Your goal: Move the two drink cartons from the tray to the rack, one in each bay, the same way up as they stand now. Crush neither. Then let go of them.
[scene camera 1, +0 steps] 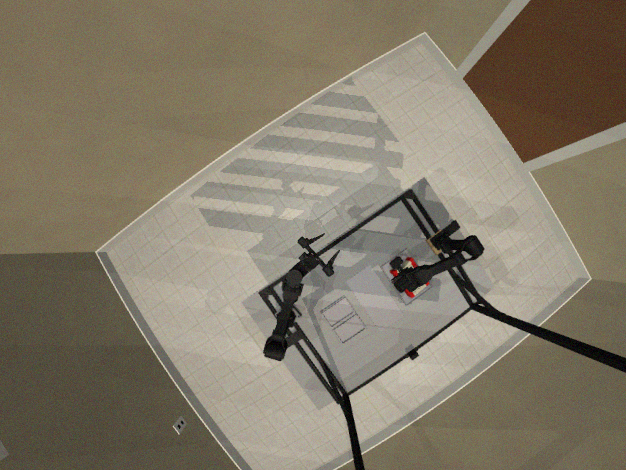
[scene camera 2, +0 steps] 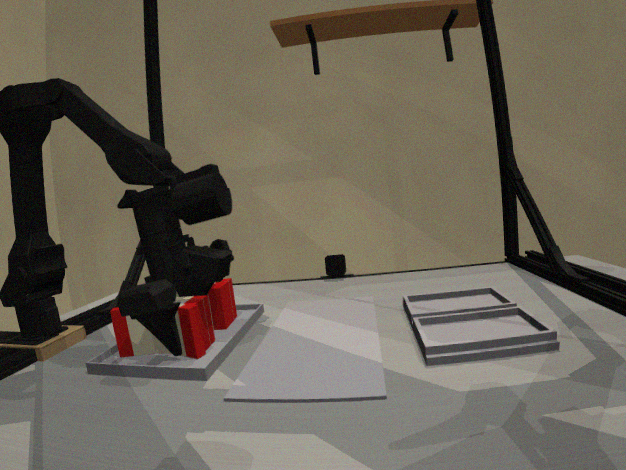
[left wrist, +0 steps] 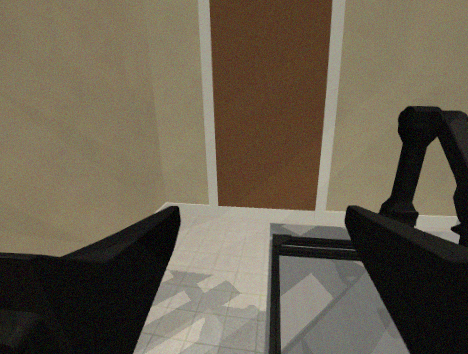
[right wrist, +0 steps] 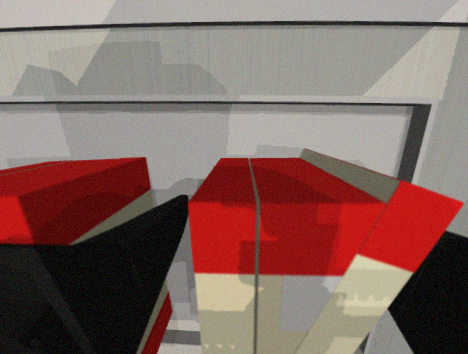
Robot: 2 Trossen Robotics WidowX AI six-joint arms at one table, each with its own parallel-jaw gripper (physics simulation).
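Places are measured from the left arm's base along level axes (x down, y right, z back), in millimetres.
Pixels of known places: left gripper, fingertip midpoint: [scene camera 1: 332,241] [left wrist: 262,214]; right gripper, fingertip midpoint: [scene camera 2: 192,342]; right arm's base at its link origin: [scene camera 1: 439,242] [scene camera 2: 41,334].
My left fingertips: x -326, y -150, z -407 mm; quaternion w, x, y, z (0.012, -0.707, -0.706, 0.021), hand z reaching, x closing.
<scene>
Ahead of a thing's pixels: the offset from my left fingertips to its top centre. "spot": to the spot under its first point. Level surfaces: height alone.
Two red-and-cream cartons stand upright in the grey tray [scene camera 1: 407,302] [scene camera 2: 146,373] [right wrist: 420,145]. My right gripper [scene camera 2: 194,323] [right wrist: 260,201] is open, with its fingers low on either side of the nearer carton {dx +295, dy +364, dz -209 mm} [scene camera 2: 194,331] [right wrist: 300,235] in scene camera 2. A slanted red-and-cream panel shows on that carton's right side in the right wrist view; one fingertip is hidden behind it. The other carton {spot: dx +322, dy +439, dz -142 mm} [scene camera 2: 222,303] [right wrist: 85,195] stands outside the left-hand finger in that view. The two-bay rack {dx +349, dy +370, dz +209 mm} [scene camera 1: 344,321] [scene camera 2: 505,339] holds no carton. My left gripper [scene camera 1: 331,242] [left wrist: 262,214] is open and empty, far from both.
A flat pale mat {dx +365 mm} [scene camera 1: 371,288] [scene camera 2: 313,364] lies between tray and rack. Black frame bars edge the table, with an upright post [scene camera 2: 498,116] beyond the rack. A small black box {spot: dx +332, dy +749, dz +39 mm} [scene camera 1: 413,352] [scene camera 2: 335,265] sits at the table's edge. A wooden shelf [scene camera 2: 379,22] hangs on the wall.
</scene>
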